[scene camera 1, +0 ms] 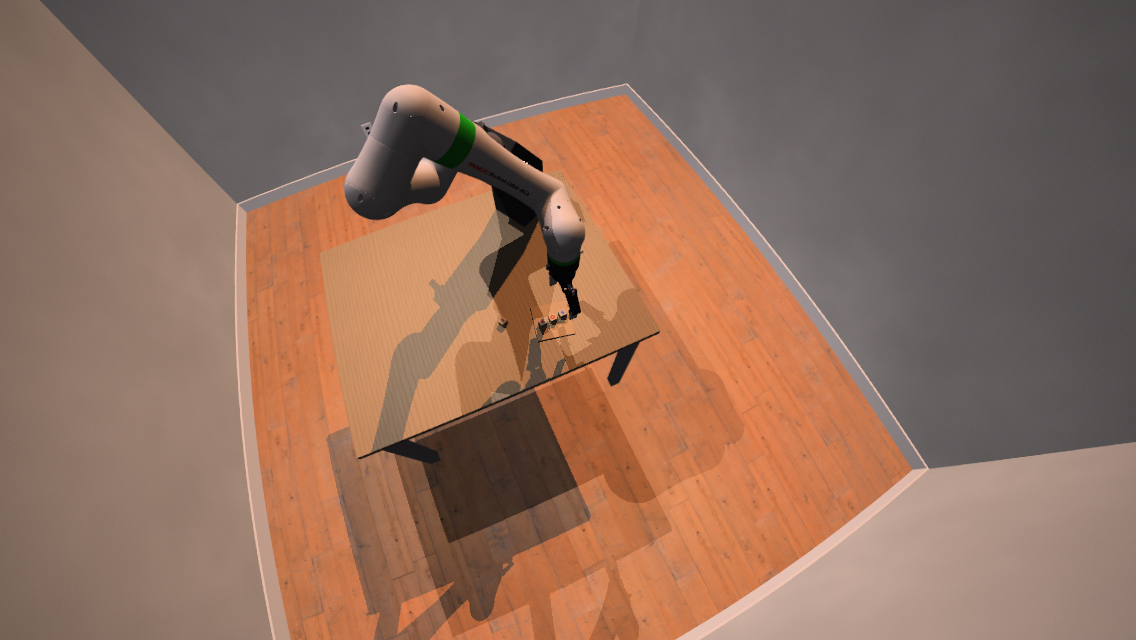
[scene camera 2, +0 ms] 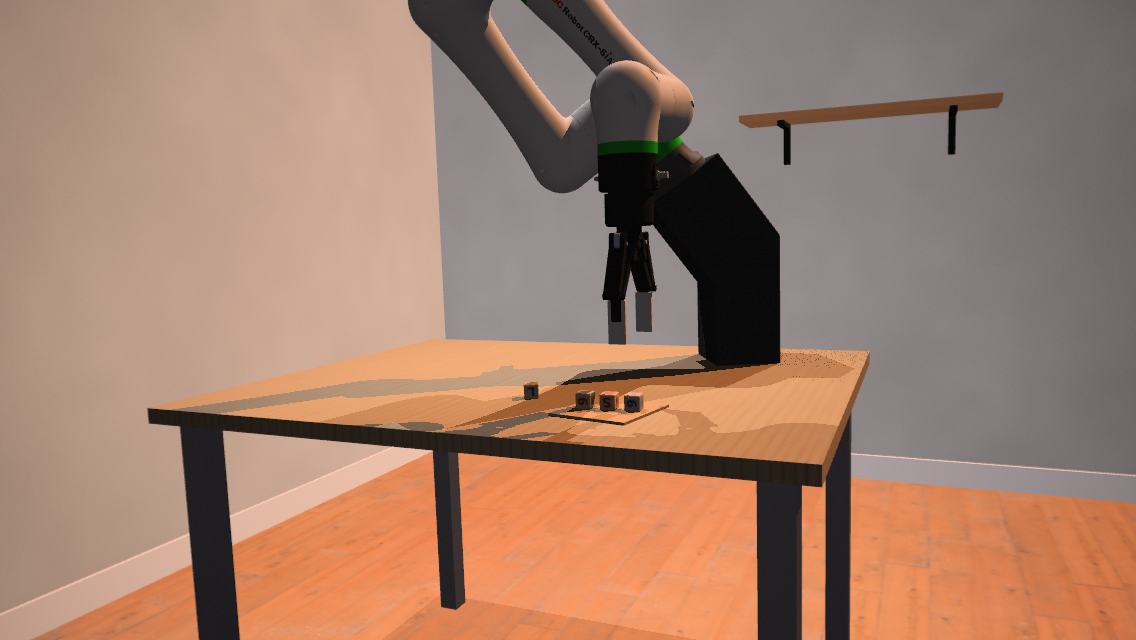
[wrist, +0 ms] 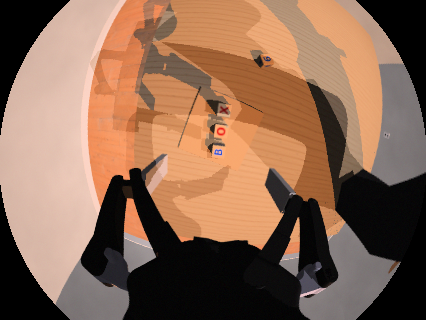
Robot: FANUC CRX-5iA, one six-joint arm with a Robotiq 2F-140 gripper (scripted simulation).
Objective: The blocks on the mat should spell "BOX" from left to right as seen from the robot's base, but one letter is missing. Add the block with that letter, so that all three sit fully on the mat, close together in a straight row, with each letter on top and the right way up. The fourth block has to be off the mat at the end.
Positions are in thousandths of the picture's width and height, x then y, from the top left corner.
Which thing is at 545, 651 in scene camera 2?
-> A thin mat.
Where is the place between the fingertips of the gripper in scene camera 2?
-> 557, 527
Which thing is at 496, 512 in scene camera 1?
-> A thin mat.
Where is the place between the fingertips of the gripper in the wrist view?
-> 513, 533
